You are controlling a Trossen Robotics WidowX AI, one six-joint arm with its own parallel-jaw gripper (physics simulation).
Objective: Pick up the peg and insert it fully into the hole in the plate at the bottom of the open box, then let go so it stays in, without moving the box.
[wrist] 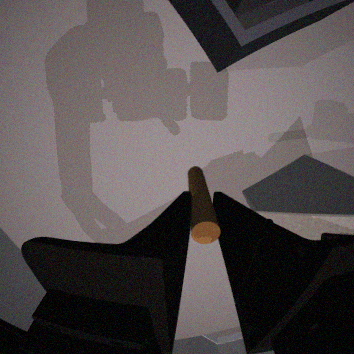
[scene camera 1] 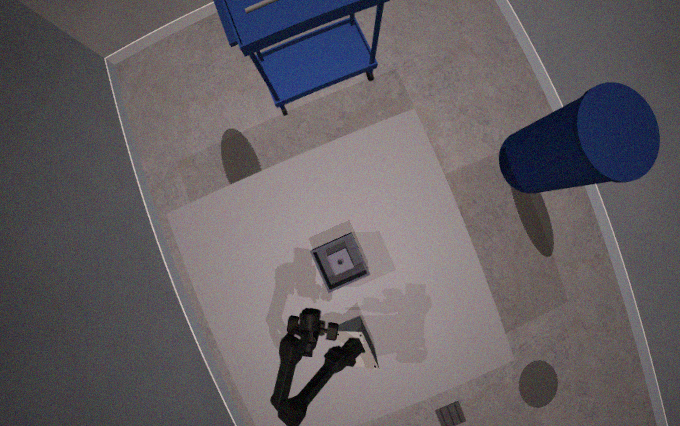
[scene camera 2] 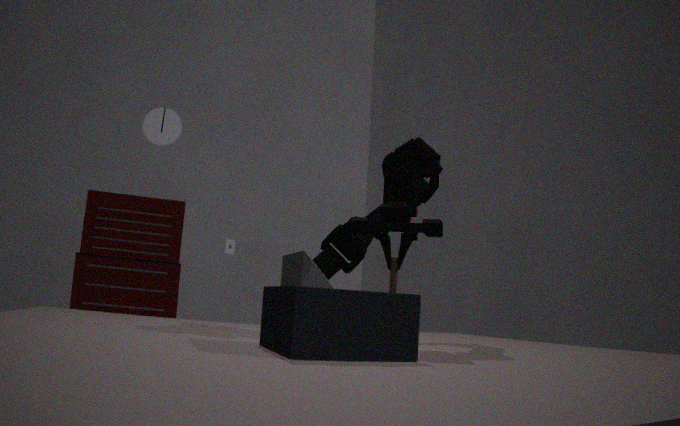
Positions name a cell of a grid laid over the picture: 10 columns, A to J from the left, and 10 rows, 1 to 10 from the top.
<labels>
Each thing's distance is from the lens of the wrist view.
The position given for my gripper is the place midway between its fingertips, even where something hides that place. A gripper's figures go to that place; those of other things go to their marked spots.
my gripper (wrist: F6): 0.10 m
peg (wrist: F7): 0.08 m
</labels>
